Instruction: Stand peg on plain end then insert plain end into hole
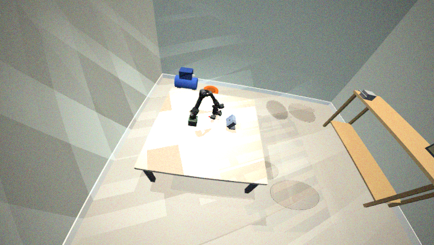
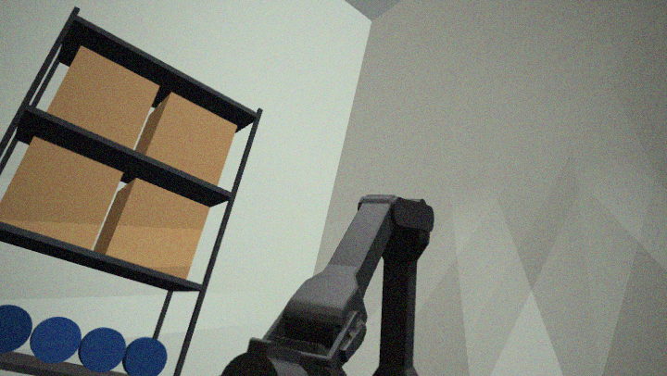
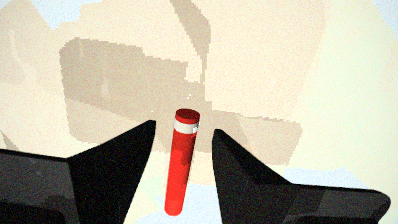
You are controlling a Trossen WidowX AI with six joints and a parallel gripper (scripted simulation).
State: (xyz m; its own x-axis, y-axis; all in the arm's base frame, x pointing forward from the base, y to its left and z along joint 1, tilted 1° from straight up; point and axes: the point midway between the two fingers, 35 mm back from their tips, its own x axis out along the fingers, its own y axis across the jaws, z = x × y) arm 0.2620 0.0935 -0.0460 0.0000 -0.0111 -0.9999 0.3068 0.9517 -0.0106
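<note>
The red peg is 10 mm behind my gripper tip. Also, from my gripper tip: grey sloped panel: 200 mm ahead, 110 mm to the right, 70 mm above.
</note>
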